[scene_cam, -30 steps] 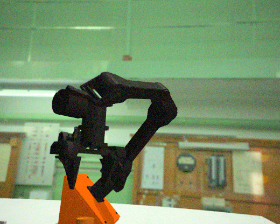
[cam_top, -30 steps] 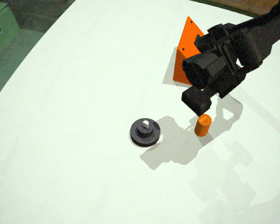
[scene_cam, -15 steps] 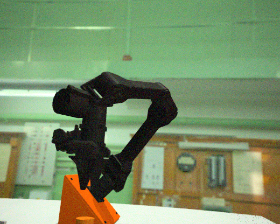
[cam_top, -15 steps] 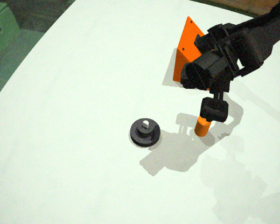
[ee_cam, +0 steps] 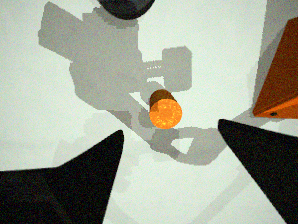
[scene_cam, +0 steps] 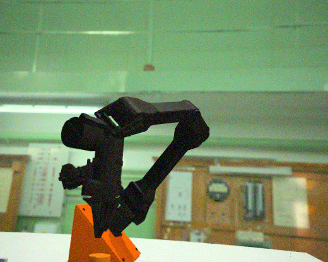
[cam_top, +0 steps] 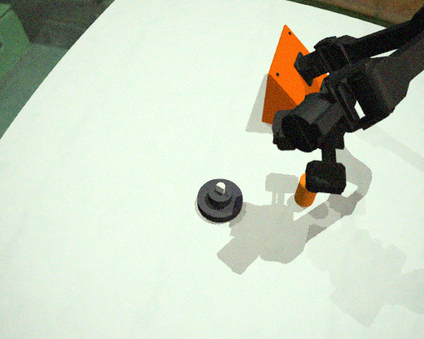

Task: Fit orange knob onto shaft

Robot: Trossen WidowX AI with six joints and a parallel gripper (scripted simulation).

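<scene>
Now: the orange knob 5 cm below my gripper tip. From my gripper tip the other things lie so: round pedestal 7 cm ahead, 15 cm to the right, 7 cm below.
</scene>
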